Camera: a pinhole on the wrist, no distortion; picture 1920 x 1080 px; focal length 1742.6 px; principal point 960.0 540.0 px. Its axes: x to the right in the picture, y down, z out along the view. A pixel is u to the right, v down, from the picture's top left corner.
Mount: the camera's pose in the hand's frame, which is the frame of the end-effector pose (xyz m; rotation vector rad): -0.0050 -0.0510 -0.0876 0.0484 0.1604 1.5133
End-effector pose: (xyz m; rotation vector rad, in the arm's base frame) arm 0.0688 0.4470 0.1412 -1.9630 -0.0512 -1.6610
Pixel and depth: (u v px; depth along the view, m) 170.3 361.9 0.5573
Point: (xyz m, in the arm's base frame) 0.4203 0.8426 0.3152
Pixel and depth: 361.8 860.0 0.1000
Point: 0.0517 0.5228 0.1596
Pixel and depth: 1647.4 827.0 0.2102
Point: 0.1916 0.4604 0.1077
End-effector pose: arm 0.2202 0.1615 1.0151 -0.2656 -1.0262 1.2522
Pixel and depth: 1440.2 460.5 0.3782
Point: -0.0420 0.1515 1.1495
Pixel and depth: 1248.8 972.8 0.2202
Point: 0.1173 0.0918 1.0736
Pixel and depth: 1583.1 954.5 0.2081
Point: 0.1049 0.1147 1.0431
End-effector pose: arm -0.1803 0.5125 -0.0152 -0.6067 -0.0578 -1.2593
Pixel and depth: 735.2 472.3 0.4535
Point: -0.1262 0.6031 0.3478
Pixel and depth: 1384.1 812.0 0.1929
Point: -0.1435 0.5673 0.0655
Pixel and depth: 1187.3 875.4 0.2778
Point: -0.1258 0.6175 0.1364
